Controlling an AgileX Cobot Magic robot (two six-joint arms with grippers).
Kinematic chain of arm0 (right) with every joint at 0, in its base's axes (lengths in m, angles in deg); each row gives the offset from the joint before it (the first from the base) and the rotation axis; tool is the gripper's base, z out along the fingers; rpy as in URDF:
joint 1: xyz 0 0 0.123 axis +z
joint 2: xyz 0 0 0 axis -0.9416 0.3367 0
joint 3: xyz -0.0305 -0.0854 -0.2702 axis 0.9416 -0.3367 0
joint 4: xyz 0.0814 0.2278 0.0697 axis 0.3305 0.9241 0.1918
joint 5: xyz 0 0 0 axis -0.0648 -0.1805 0.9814
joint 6: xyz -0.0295 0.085 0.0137 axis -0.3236 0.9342 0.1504
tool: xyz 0 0 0 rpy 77.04 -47.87 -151.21
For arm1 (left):
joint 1: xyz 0 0 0.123 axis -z
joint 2: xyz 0 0 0 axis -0.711 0.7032 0
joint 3: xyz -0.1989 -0.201 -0.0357 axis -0.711 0.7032 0
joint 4: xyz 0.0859 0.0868 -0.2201 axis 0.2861 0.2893 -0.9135
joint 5: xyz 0 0 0 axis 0.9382 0.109 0.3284
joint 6: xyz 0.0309 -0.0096 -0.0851 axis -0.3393 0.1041 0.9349
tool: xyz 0 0 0 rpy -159.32 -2.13 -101.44
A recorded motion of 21 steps. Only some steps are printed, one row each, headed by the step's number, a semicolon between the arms.
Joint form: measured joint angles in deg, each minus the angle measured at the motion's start. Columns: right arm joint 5, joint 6, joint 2, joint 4, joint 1, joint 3; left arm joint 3, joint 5, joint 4, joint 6, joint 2, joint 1.
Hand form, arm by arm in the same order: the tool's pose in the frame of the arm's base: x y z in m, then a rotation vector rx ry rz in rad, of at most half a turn. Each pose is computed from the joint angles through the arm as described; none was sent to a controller.
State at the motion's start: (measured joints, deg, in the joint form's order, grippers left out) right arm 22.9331 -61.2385 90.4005 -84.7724 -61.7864 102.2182; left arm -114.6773 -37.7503 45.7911 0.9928 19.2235 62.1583
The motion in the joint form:
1: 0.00 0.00 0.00 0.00 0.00 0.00; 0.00 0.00 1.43 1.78 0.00 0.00
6: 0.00 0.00 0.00 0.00 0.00 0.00; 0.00 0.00 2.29 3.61 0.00 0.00
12: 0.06 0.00 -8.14 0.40 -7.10 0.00; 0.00 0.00 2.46 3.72 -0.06 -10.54
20: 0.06 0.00 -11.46 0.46 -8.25 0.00; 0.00 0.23 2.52 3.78 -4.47 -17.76
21: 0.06 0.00 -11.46 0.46 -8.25 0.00; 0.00 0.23 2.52 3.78 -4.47 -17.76
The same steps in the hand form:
1: 0.0228 0.0108 0.2772 -0.2720 2.2225 0.1397; 0.0034 -0.0105 0.2780 0.5539 2.0409 -0.1741
6: 0.0228 0.0108 0.2772 -0.2720 2.2225 0.1397; 0.0038 -0.0094 0.2779 0.5216 2.0509 -0.1749
12: 0.0018 0.0079 0.2790 -0.1331 2.0911 0.0733; 0.0053 -0.0083 0.2779 0.3283 2.0854 -0.0627
20: -0.0070 0.0079 0.2789 -0.1125 2.0341 0.0589; -0.0055 -0.0076 0.2783 0.1919 2.0209 0.0222
21: -0.0070 0.0079 0.2789 -0.1125 2.0341 0.0589; -0.0055 -0.0076 0.2783 0.1919 2.0209 0.0222

